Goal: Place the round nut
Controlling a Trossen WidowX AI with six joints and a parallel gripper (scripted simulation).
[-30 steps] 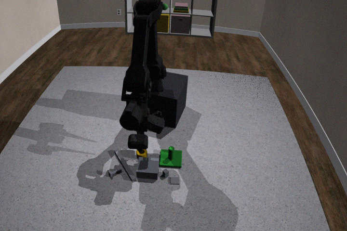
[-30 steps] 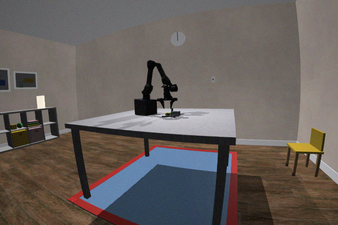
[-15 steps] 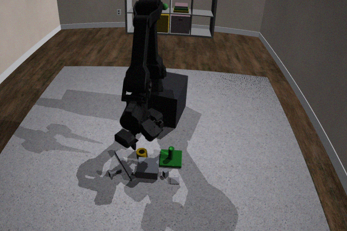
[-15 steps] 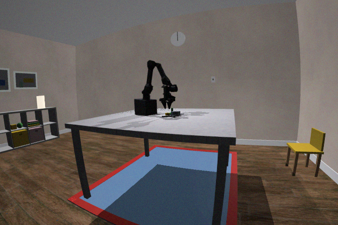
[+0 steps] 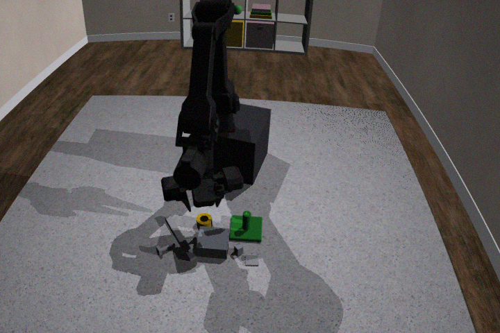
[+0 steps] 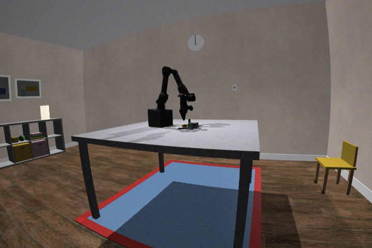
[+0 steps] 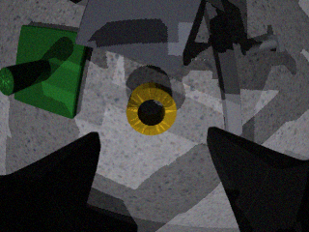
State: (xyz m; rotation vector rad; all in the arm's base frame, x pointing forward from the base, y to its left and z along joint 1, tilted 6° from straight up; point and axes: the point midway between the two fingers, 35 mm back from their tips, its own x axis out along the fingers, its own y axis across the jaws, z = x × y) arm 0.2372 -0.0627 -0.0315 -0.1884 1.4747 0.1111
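My gripper is now 7 cm short of the grey block, 2 cm to the right of it and 8 cm above it. The rest, counted from my hand: thin bar (4 cm ahead, 6 cm to the right, 9 cm below); then small bolt (8 cm ahead, 10 cm to the right, 9 cm below); then small dark piece (10 cm ahead, 8 cm to the left, 8 cm below).
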